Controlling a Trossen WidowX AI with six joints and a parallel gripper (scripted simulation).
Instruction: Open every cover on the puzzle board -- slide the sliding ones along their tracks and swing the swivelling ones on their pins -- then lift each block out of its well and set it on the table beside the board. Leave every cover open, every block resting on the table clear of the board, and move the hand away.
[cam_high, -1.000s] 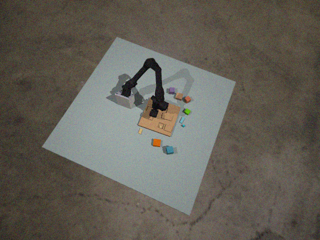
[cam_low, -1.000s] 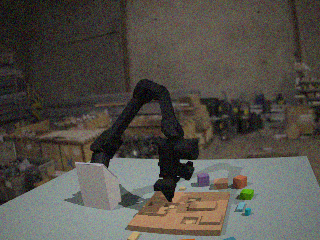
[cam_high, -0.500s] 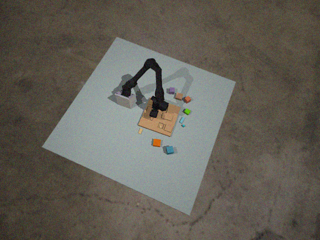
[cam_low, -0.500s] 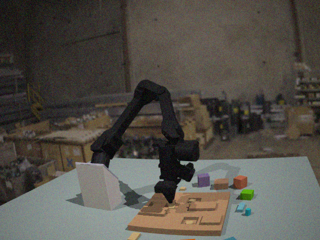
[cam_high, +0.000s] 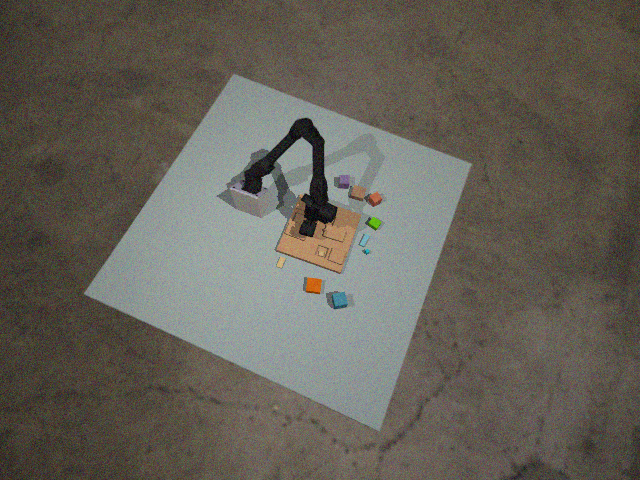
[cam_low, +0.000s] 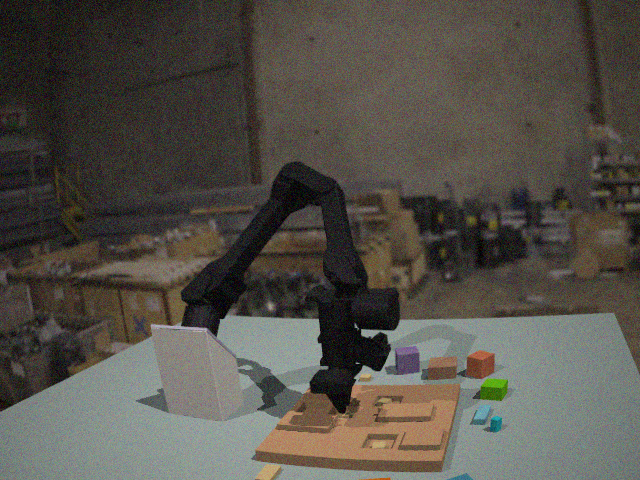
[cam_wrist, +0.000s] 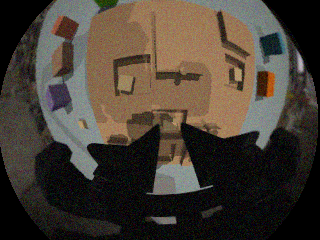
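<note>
The tan puzzle board is 5 cm ahead of my gripper tip, 1 cm to the right of it and 1 cm below it. Round my gripper tip: small tan bar (21 cm to the right, 5 cm behind, 2 cm below); then purple block (26 cm to the left, 5 cm ahead, 1 cm below); then light blue bar (24 cm ahead, 3 cm to the left, 2 cm below).
</note>
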